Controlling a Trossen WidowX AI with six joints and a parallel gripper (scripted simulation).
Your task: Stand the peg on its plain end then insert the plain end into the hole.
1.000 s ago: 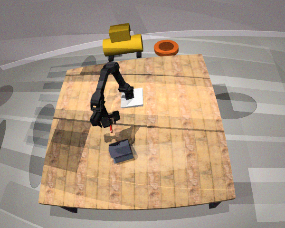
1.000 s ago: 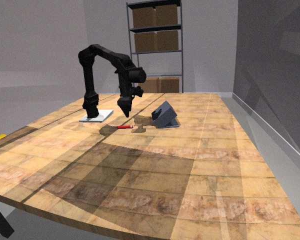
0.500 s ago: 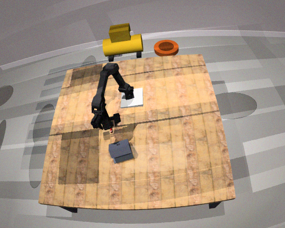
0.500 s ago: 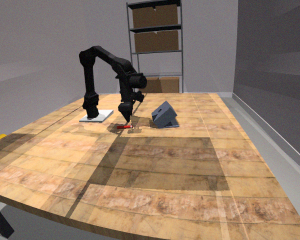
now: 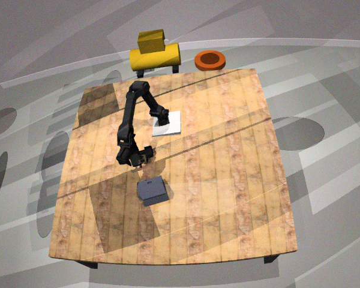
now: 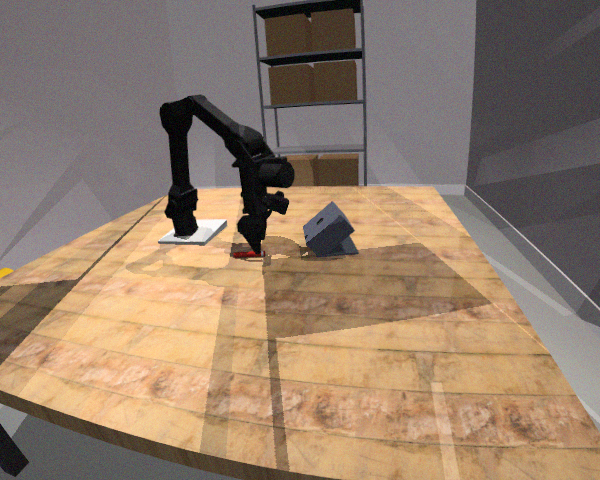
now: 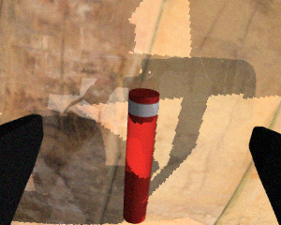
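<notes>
Right now my gripper tip is 2 cm above the red peg and 1 cm past it. Also, from my gripper tip: sloped blue-grey panel: 17 cm ahead, 5 cm to the left, 2 cm above.
</notes>
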